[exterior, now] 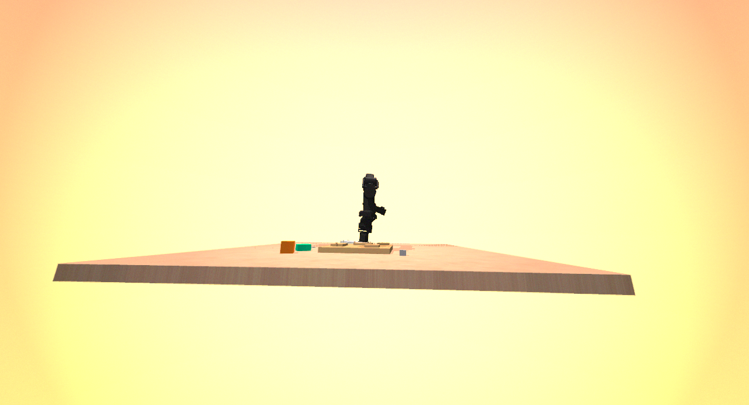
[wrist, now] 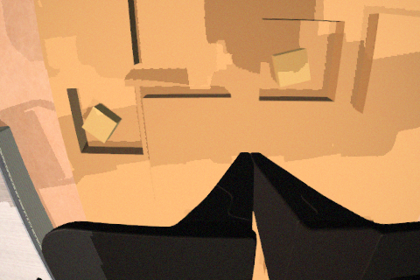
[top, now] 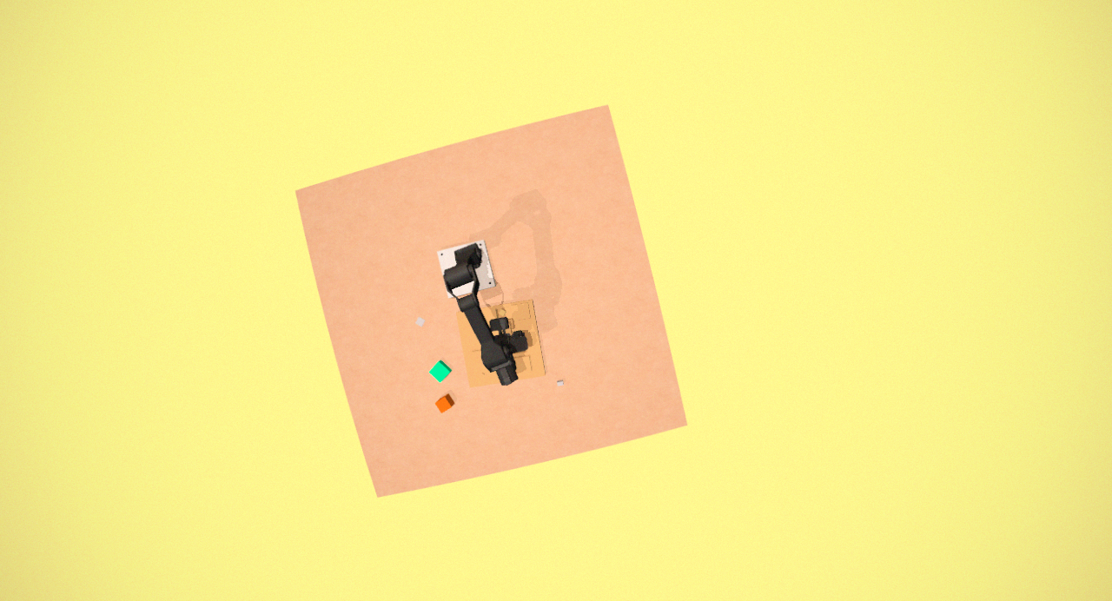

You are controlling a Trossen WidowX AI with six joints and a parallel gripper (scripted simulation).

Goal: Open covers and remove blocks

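Now: the tan puzzle board 10 mm ahead of my gripper tip, 30 mm to the right of it and 60 mm below it. The rest, counted from my gripper tip: grey cube 220 mm ahead, 150 mm to the left, 70 mm below; then green block 60 mm ahead, 290 mm to the right, 70 mm below; then orange block 190 mm ahead, 300 mm to the right, 60 mm below.
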